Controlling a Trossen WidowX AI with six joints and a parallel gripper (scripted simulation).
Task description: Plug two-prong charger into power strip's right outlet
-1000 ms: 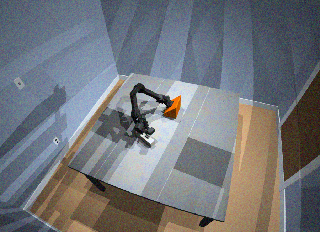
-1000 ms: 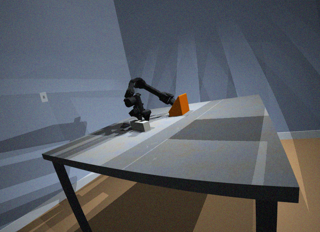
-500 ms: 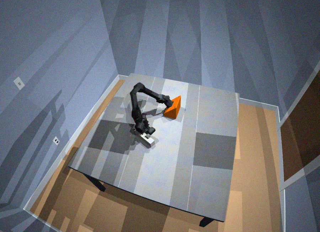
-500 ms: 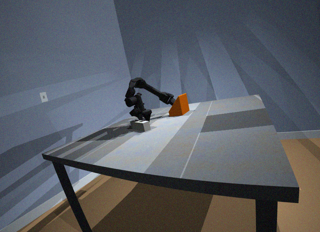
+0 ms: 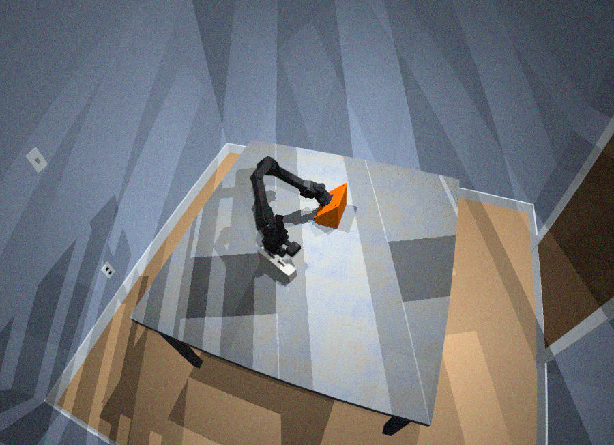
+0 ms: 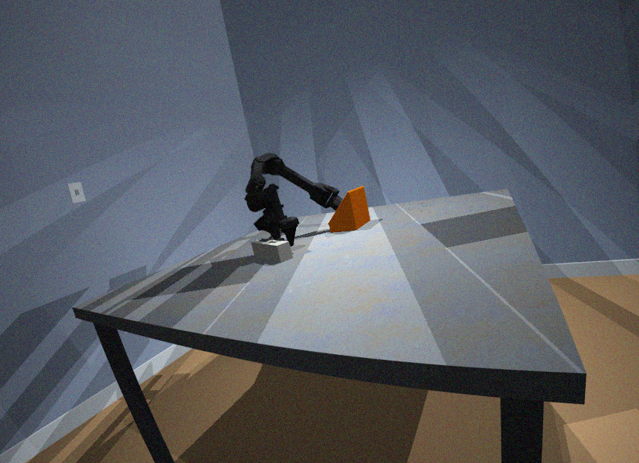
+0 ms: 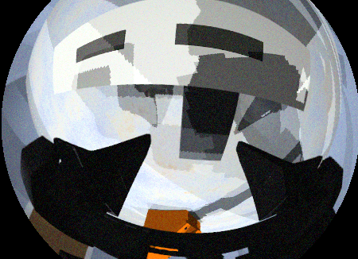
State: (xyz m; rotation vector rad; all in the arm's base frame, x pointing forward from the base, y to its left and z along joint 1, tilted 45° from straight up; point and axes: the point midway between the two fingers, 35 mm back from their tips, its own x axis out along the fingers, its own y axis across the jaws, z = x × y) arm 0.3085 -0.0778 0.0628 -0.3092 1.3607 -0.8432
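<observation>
My gripper tip is 40 mm short of the black two-prong charger, 20 mm to the left of it and 10 mm below it.
</observation>
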